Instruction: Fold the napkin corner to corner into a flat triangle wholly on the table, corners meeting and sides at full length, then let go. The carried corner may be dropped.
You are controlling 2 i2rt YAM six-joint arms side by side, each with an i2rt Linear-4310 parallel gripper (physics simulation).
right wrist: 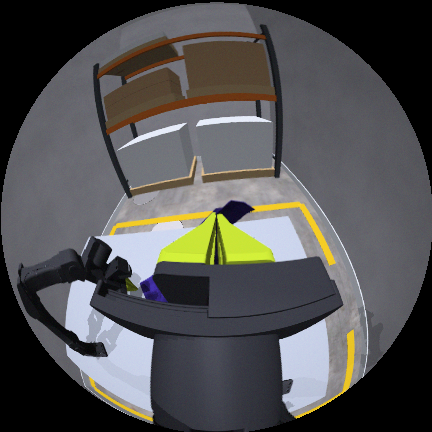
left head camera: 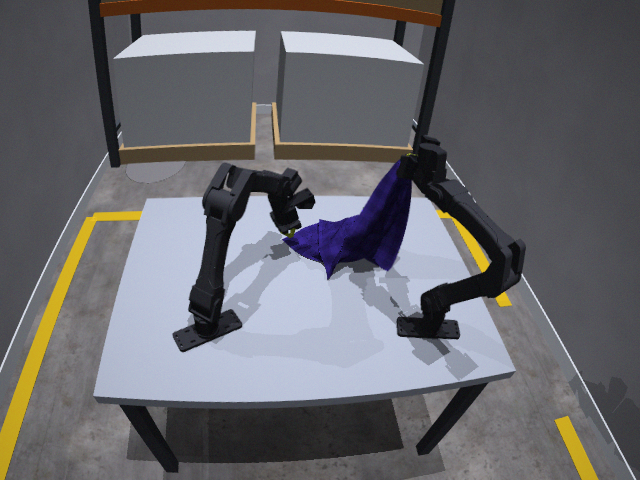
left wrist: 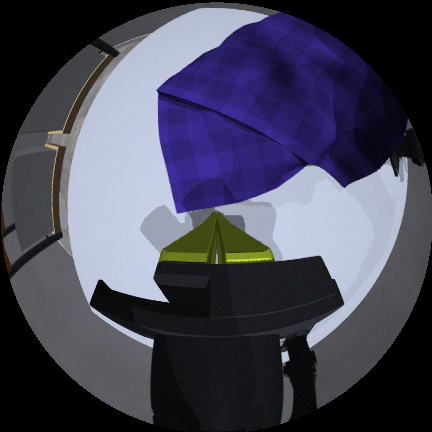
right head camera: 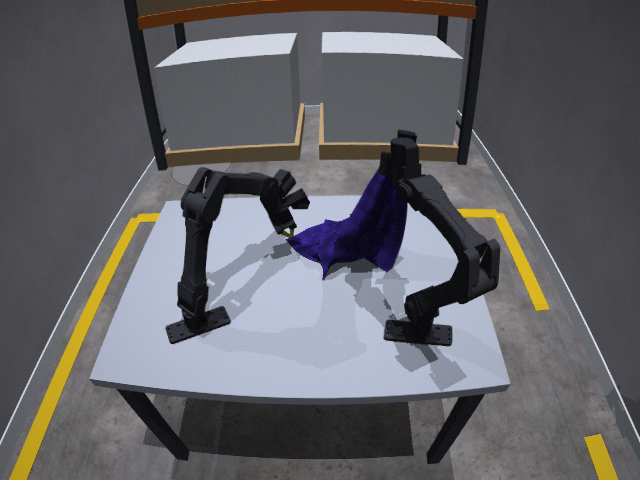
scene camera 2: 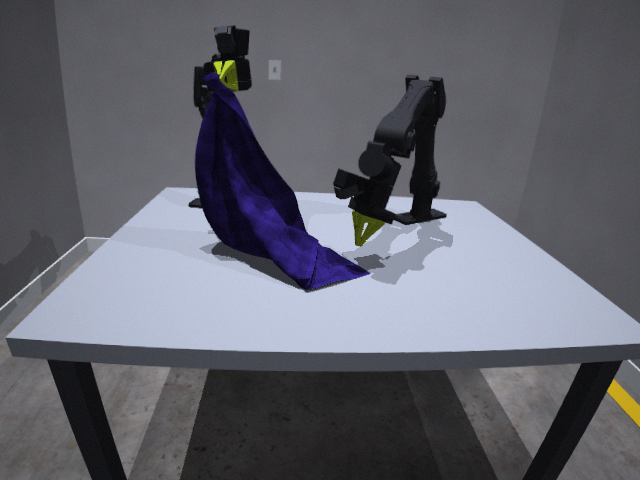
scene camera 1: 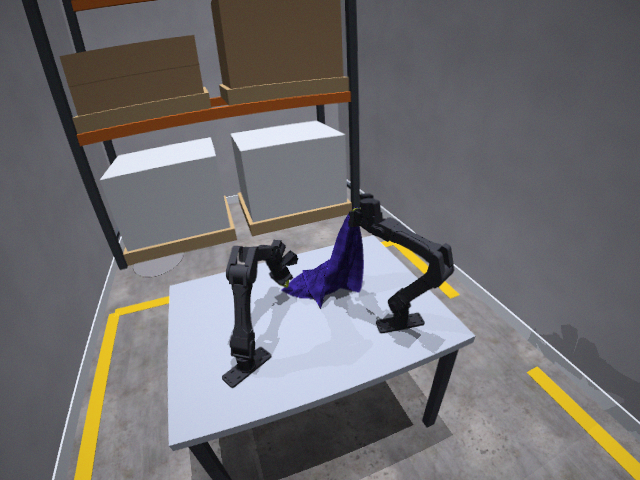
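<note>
The purple napkin (left head camera: 387, 217) (right head camera: 377, 222) (scene camera 1: 341, 263) (scene camera 2: 232, 180) (left wrist: 240, 115) hangs bunched from my right gripper, its lower part lying creased on the table (left head camera: 155, 372). My right gripper (left head camera: 408, 155) (scene camera 2: 216, 76) (right wrist: 215, 218) is shut on the napkin's raised corner, high above the table. My left gripper (left head camera: 291, 235) (right head camera: 291, 235) (scene camera 1: 286, 283) (scene camera 2: 358, 244) (left wrist: 216, 217) is shut and empty. Scene camera 2 shows its fingertips a little above the table, apart from the napkin's low corner. In the left wrist view that corner lies just beyond the fingertips.
A storage rack (scene camera 1: 353, 103) (right wrist: 278, 130) with grey boxes (left head camera: 191, 98) (scene camera 1: 294, 178) and brown boxes (scene camera 1: 279, 46) stands behind the table. The left arm's base plate (left head camera: 183, 341) and the right arm's base plate (left head camera: 449, 328) sit toward the table's front.
</note>
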